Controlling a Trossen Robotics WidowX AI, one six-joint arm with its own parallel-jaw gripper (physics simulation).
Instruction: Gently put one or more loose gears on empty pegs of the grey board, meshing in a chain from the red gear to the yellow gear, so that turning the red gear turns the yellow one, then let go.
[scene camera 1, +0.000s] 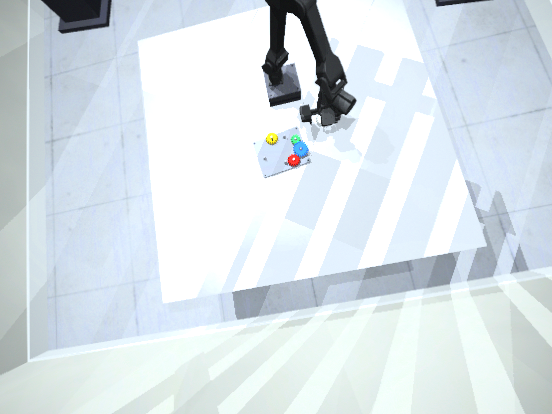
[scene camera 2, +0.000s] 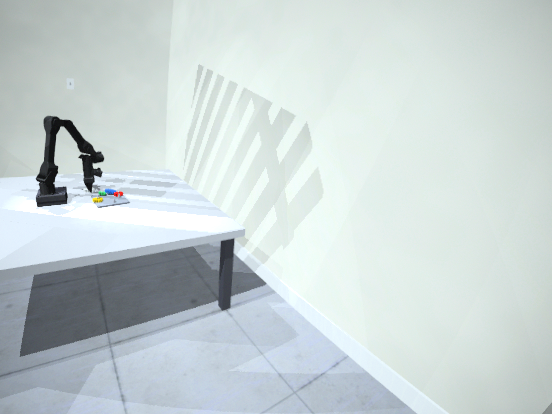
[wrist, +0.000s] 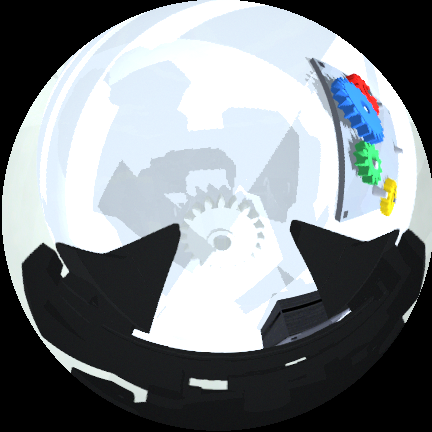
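Where they show: gripper, between the fingertips: (scene camera 1: 321, 121) (scene camera 2: 90, 190) (wrist: 236, 227); arm's base, origin of its link: (scene camera 1: 275, 78) (scene camera 2: 47, 193).
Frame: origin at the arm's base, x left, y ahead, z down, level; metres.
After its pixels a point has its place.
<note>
The grey board (scene camera 1: 275, 157) @(x -0.020, y 0.339, z 0.048 m) (scene camera 2: 112, 203) @(x -0.084, y 0.333, z 0.048 m) (wrist: 350, 197) @(x 0.076, y 0.231, z 0.048 m) bears the red gear (scene camera 1: 293, 160) @(x 0.056, y 0.365, z 0.030 m) (scene camera 2: 118, 194) (wrist: 361, 84), blue gear (scene camera 1: 300, 149) @(x 0.088, y 0.325, z 0.027 m) (scene camera 2: 110, 191) @(x 0.064, y 0.317, z 0.025 m) (wrist: 356, 111), green gear (scene camera 1: 295, 139) @(x 0.065, y 0.277, z 0.029 m) (scene camera 2: 102, 193) @(x 0.057, y 0.272, z 0.033 m) (wrist: 368, 162) @(x 0.083, y 0.266, z 0.030 m) and yellow gear (scene camera 1: 271, 139) @(x -0.033, y 0.263, z 0.031 m) (scene camera 2: 98, 200) @(x -0.057, y 0.260, z 0.036 m) (wrist: 389, 197) @(x -0.013, y 0.252, z 0.033 m). Blue sits against red and green. An empty peg (scene camera 1: 284, 137) @(x 0.023, y 0.256, z 0.038 m) (wrist: 380, 191) @(x 0.028, y 0.250, z 0.035 m) stands between green and yellow. A loose white gear (wrist: 241, 226) @(x 0.185, y 0.195, z 0.041 m) lies on the table, below and between the fingers. My gripper (scene camera 1: 326, 122) @(x 0.187, y 0.190, z 0.048 m) (scene camera 2: 90, 190) @(x 0.187, y 0.190, z 0.048 m) (wrist: 236, 227) @(x 0.187, y 0.190, z 0.048 m) is open and empty, low beside the board.
The arm's dark base (scene camera 1: 282, 89) @(x 0.026, y 0.058, z -0.002 m) (scene camera 2: 51, 196) @(x -0.043, y 0.028, z 0.006 m) (wrist: 300, 315) @(x 0.079, y 0.078, z 0.022 m) stands on the white table (scene camera 1: 210, 200) @(x -0.314, y 0.509, z 0.056 m) (scene camera 2: 165, 222) @(x -0.372, y 0.583, z 0.056 m), close to the board. Other empty pegs show on the board, one (scene camera 1: 265, 159) @(x -0.063, y 0.348, z 0.039 m) at its left side. Striped shadows cross the table.
</note>
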